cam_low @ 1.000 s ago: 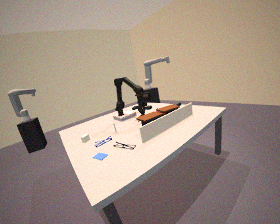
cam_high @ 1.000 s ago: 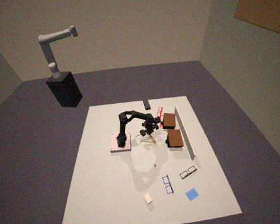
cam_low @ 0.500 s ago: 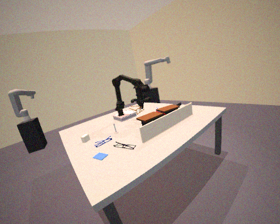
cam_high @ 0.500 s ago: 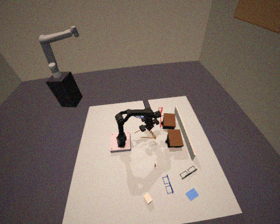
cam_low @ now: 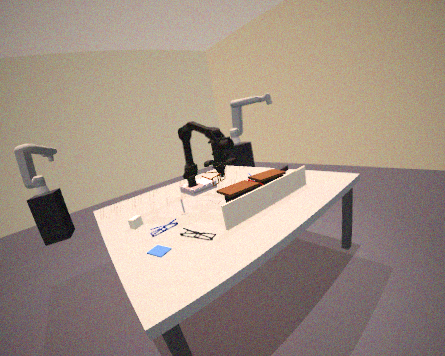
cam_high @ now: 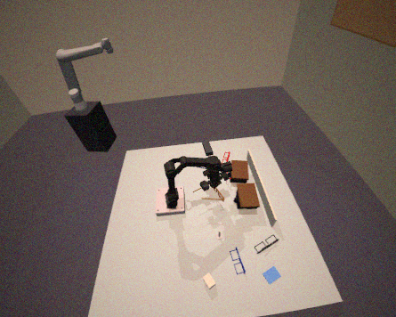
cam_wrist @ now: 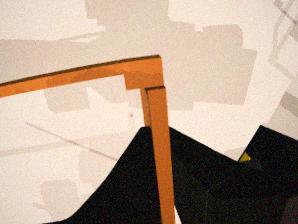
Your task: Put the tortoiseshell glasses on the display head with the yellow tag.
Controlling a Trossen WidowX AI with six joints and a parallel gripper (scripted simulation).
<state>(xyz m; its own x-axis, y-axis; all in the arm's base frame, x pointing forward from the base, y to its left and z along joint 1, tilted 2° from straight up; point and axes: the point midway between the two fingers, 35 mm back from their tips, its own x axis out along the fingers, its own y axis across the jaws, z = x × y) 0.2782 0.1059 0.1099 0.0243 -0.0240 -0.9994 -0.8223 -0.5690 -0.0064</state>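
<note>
Now: the small peg 40 mm ahead of my gripper tip, 270 mm to the right of it and 90 mm below it. From my gripper tip the other things lie so: black block: 90 mm behind, 490 mm to the left, 100 mm below; long white panel: 310 mm ahead, 100 mm to the left, 60 mm below; white block: 530 mm to the right, 90 mm below.
</note>
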